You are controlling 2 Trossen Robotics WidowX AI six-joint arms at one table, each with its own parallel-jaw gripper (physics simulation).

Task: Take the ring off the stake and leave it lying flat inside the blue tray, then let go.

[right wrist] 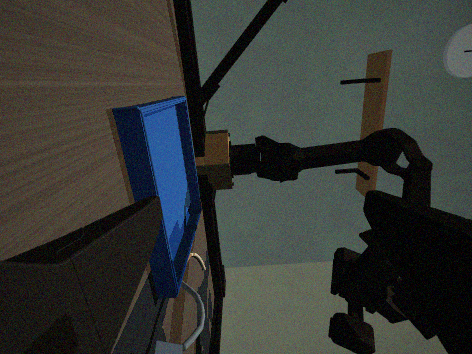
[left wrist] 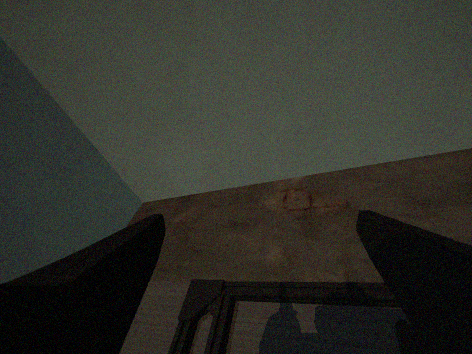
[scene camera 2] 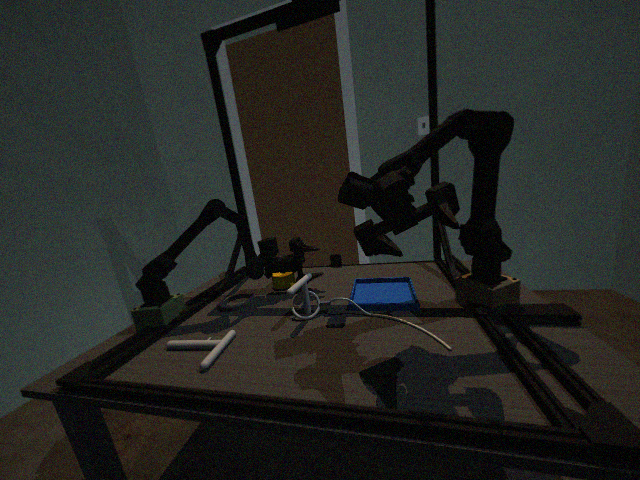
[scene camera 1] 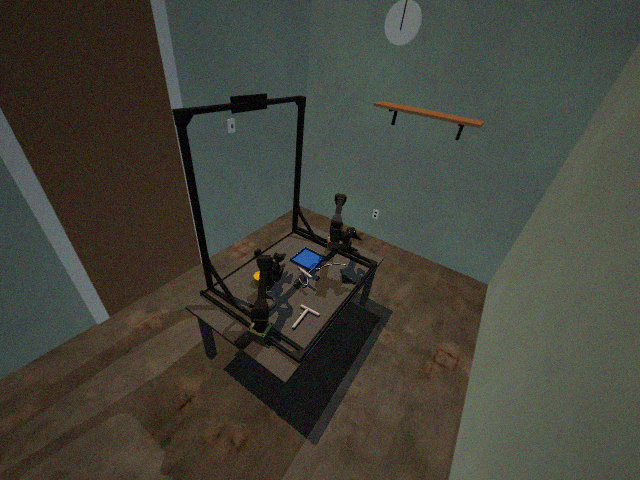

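Seen in the pictures: left gripper, fingertip midpoint: [right wrist: 331, 313] [left wrist: 260, 221] [scene camera 2: 429, 240] [scene camera 1: 359, 245]; right gripper, fingertip midpoint: [right wrist: 261, 203] [scene camera 2: 321, 261] [scene camera 1: 285, 258]; left arm's base at its link origin: [right wrist: 230, 159] [scene camera 2: 486, 278]; right arm's base at its link origin: [scene camera 2: 157, 301] [scene camera 1: 260, 326].
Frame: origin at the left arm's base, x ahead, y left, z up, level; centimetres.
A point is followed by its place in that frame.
A pale ring [scene camera 2: 318, 304] @(x 39.9, y -21.3, z -4.3 cm) [right wrist: 202, 310] @(x 33.5, y -17.1, z -2.5 cm) hangs upright around the post of the pale T-shaped stake [scene camera 2: 306, 299] @(x 42.8, y -23.1, z -2.6 cm) [right wrist: 169, 348], below its crossbar, near the table's middle. The blue tray [scene camera 1: 306, 256] @(x 15.4, y -21.3, z -6.7 cm) [scene camera 2: 382, 294] @(x 18.9, y -19.6, z -6.6 cm) [right wrist: 167, 165] @(x 17.7, y -21.6, z -6.6 cm) stands beyond it to the right in scene camera 2, with no ring in it. My right gripper [scene camera 2: 316, 261] @(x 31.9, y -36.2, z 3.4 cm) [right wrist: 261, 203] @(x 31.9, y -36.2, z 3.4 cm) is open and empty, low behind the stake in scene camera 2, apart from the ring. My left gripper [scene camera 2: 429, 240] @(x 31.5, y 12.8, z 18.5 cm) [left wrist: 260, 221] @(x 31.5, y 12.8, z 18.5 cm) is open and empty, high above the tray side of the table.
A yellow object [scene camera 1: 256, 275] @(x 43.9, y -53.9, z -2.2 cm) [scene camera 2: 283, 280] @(x 44.7, y -46.8, z -3.8 cm) stands close to the right gripper. A thin pale cable [scene camera 2: 408, 322] @(x 23.0, y -3.2, z -6.6 cm) curves across the table by the stake and tray. A white T-shaped piece [scene camera 1: 299, 319] @(x 75.1, y -24.5, z -5.5 cm) [scene camera 2: 219, 348] @(x 67.3, y -17.3, z -5.6 cm) lies nearer the front. A black frame rises at the back.
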